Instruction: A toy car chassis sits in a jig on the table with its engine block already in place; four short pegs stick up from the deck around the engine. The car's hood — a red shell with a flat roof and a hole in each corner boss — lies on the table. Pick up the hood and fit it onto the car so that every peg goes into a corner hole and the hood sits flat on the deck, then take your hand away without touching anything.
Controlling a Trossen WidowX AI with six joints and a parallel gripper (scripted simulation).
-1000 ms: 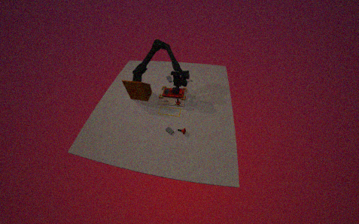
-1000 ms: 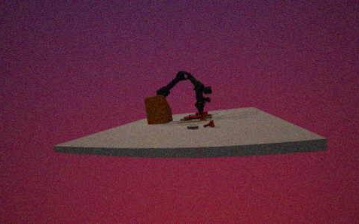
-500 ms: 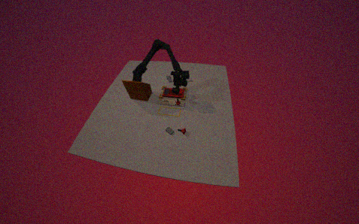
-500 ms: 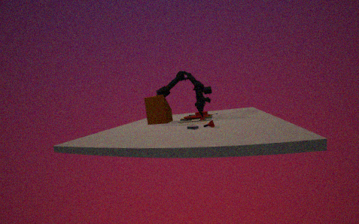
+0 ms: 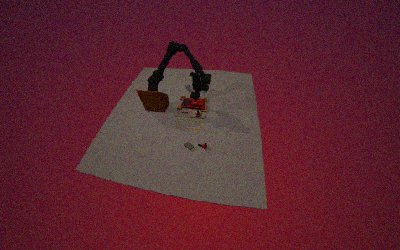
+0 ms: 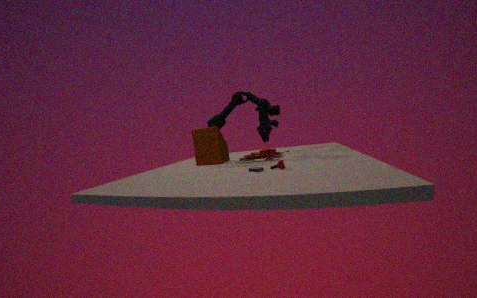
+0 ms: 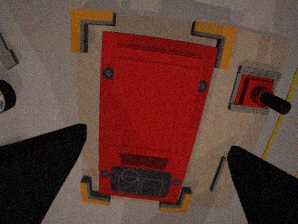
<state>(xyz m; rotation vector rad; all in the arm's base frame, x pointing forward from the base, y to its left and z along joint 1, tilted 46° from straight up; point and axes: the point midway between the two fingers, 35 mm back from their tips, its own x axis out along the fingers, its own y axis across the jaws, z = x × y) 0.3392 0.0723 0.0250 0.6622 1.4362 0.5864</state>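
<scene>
My gripper tip is 6 cm above the red hood and 1 cm to the right of it. Also, from my gripper tip: pale jig 9 cm below, 4 cm behind, 1 cm to the right.
</scene>
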